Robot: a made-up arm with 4 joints.
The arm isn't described. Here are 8 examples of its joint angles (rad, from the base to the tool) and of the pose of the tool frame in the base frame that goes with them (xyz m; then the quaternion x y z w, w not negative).
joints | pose
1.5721 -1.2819 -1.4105 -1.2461 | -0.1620 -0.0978 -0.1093 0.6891 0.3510 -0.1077 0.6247
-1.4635 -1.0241 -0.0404 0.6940 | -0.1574 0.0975 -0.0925 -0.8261 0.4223 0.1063 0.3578
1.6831 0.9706 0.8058 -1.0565 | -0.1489 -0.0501 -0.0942 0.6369 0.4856 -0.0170 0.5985
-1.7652 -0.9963 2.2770 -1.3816 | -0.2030 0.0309 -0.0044 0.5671 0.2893 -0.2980 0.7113
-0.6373 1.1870 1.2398 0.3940 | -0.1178 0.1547 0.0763 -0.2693 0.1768 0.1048 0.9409
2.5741 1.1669 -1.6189 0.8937 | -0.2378 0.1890 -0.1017 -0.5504 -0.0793 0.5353 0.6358
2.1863 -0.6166 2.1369 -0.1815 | -0.1470 0.1071 -0.0072 -0.2954 -0.0544 0.0648 0.9516
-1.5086 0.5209 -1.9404 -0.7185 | -0.2177 0.0022 0.0785 0.4962 -0.1231 -0.2135 0.8325
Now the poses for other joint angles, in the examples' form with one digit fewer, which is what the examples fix.
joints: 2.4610 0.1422 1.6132 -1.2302
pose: -0.152 -0.042 -0.059 0.391 0.271 -0.173 0.862
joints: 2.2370 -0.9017 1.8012 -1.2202
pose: -0.189 0.007 0.015 -0.152 -0.077 -0.458 0.872
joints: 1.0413 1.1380 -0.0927 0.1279
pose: -0.135 -0.111 -0.025 0.897 -0.031 0.044 0.438
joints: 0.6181 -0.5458 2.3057 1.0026
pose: -0.212 -0.013 -0.147 -0.706 0.517 0.308 0.373
